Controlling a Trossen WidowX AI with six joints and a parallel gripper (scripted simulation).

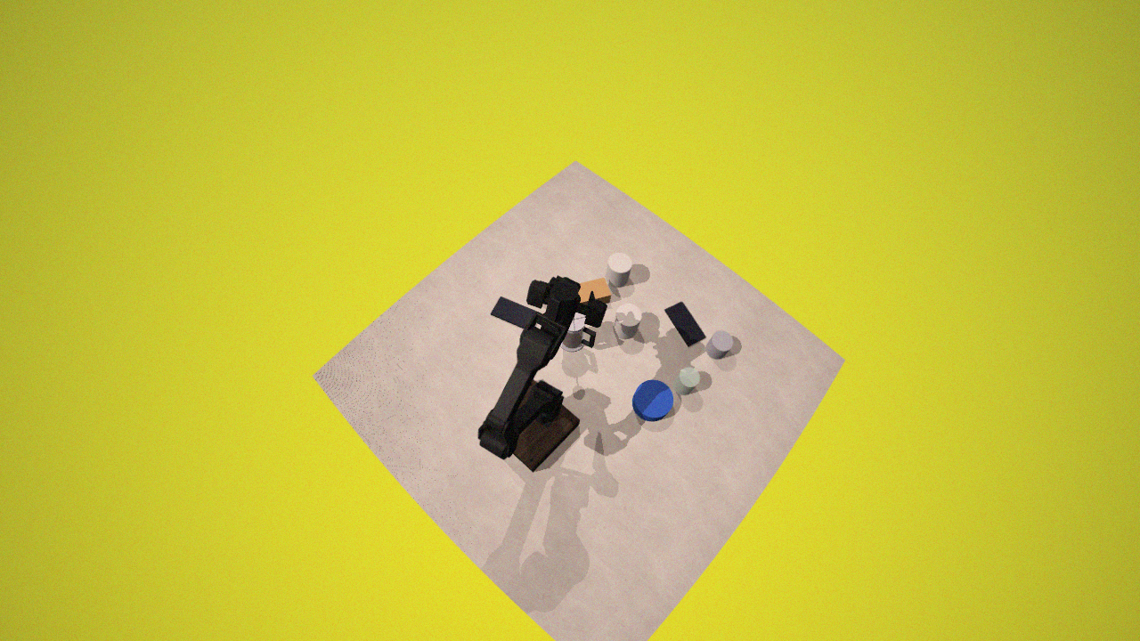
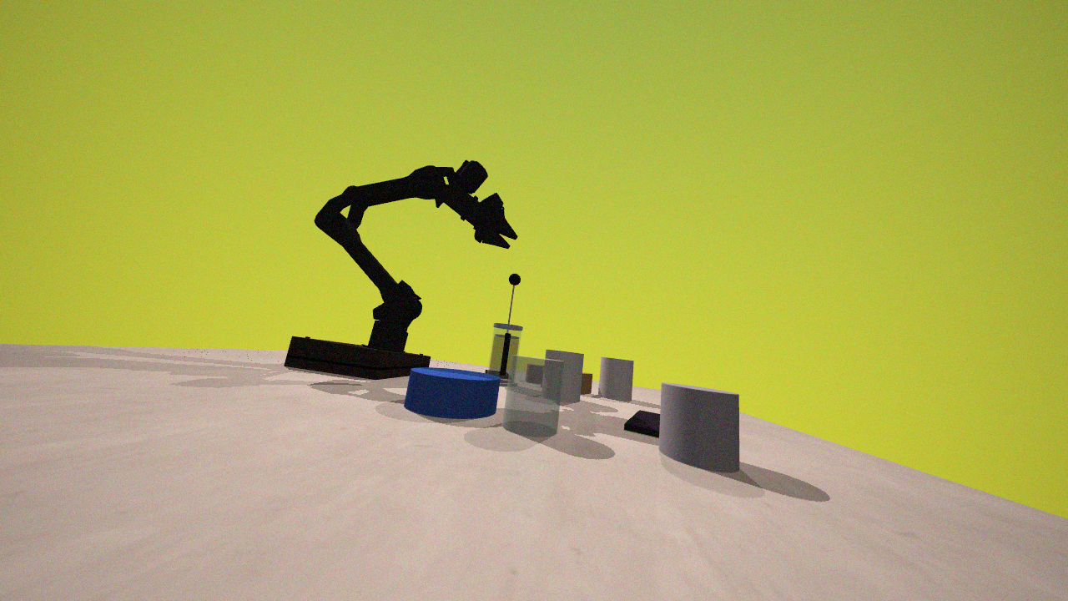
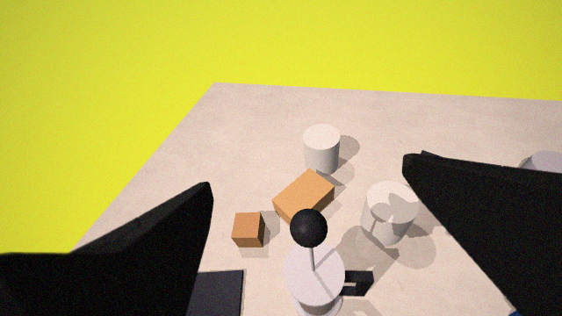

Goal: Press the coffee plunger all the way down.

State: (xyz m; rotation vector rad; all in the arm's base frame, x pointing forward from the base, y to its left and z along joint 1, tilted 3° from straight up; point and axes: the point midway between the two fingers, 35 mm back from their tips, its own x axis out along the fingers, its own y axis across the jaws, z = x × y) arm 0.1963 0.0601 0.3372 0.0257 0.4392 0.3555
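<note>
The coffee press lies 20 mm ahead of my gripper tip, 10 mm to the right of it and 230 mm below it. Round my gripper tip: blue disc (310 mm to the right, 340 mm below).
</note>
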